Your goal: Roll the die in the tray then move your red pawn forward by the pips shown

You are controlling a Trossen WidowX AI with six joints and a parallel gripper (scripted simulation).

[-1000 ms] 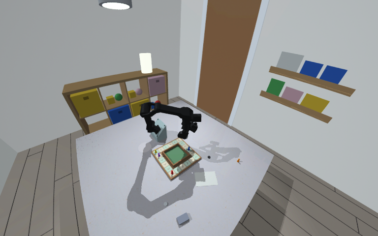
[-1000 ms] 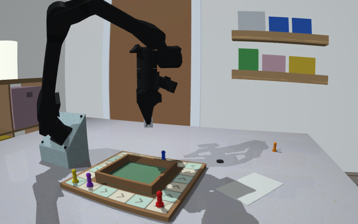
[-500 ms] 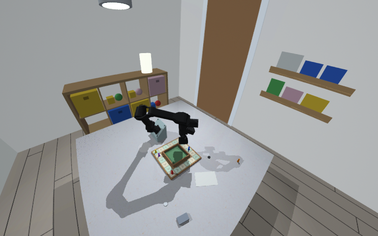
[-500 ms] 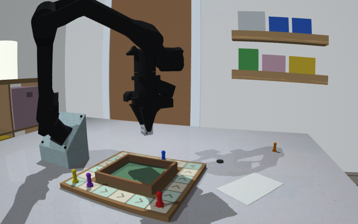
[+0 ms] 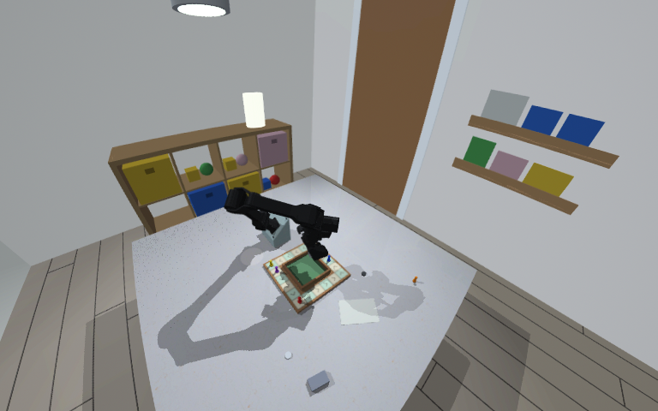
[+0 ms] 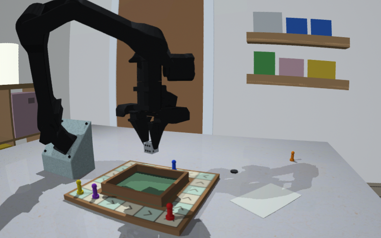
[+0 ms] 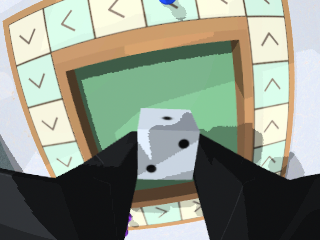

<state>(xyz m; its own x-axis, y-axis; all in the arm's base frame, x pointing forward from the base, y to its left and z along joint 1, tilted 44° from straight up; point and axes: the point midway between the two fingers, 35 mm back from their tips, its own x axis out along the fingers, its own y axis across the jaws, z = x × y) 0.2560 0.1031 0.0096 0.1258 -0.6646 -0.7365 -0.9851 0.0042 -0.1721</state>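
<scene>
Right now the red pawn is 13 cm ahead of my gripper tip, 13 cm to the right of it and 7 cm below it. Round my gripper tip: blue pawn: 1 cm ahead, 9 cm to the left, 7 cm below; purple pawn: 5 cm behind, 15 cm to the right, 7 cm below; grey die: right at my gripper tip.
</scene>
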